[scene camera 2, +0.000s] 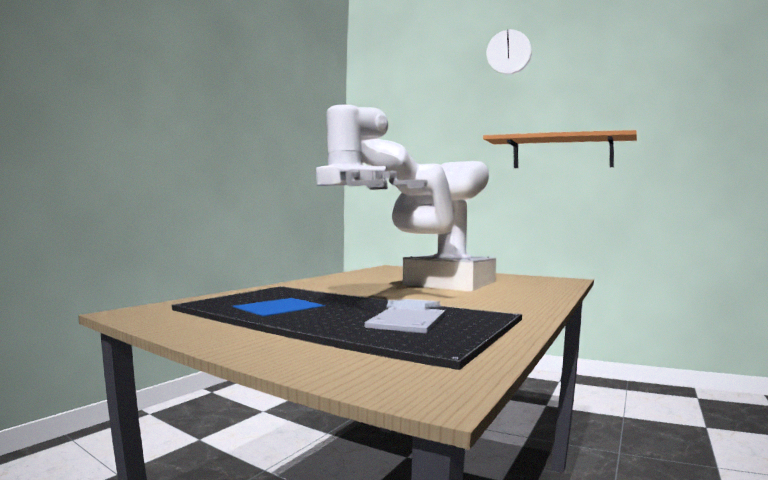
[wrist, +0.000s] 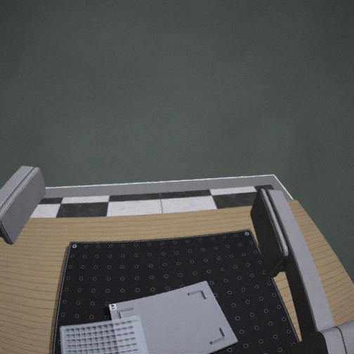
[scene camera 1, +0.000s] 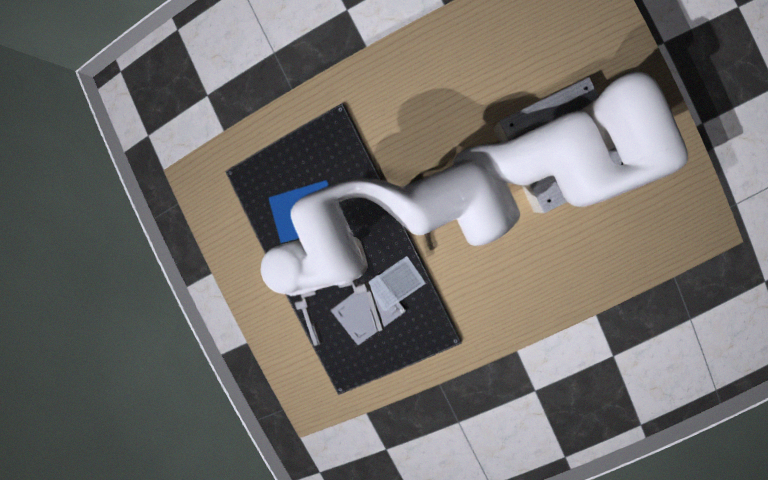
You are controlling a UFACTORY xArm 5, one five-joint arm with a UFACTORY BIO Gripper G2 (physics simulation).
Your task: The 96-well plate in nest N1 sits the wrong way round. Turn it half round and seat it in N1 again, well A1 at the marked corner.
Labels:
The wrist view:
my gripper: 142,190
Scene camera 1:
my gripper: 348,337
96-well plate: 400,280
light grey nest: 356,318

